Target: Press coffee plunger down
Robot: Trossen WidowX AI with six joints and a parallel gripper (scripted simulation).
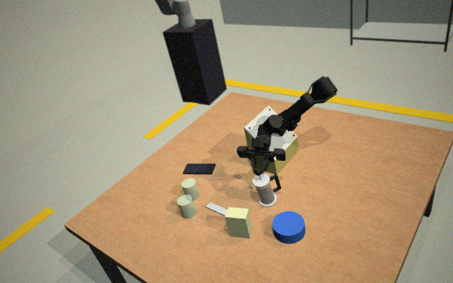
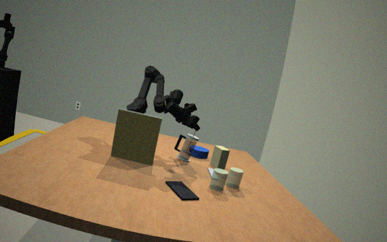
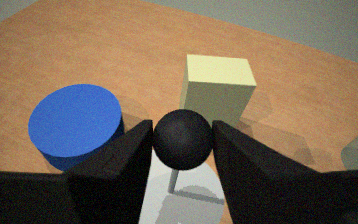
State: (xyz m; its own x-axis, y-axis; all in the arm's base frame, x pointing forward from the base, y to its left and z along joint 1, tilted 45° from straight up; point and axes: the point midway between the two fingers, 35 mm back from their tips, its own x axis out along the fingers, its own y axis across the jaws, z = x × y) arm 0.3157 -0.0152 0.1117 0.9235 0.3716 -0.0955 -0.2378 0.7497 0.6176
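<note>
The glass coffee press lies 9 cm below my gripper tip, 4 cm behind it and 1 cm to the left of it. Also, from my gripper tip: blue disc (16 cm below, 15 cm to the left, 8 cm ahead).
</note>
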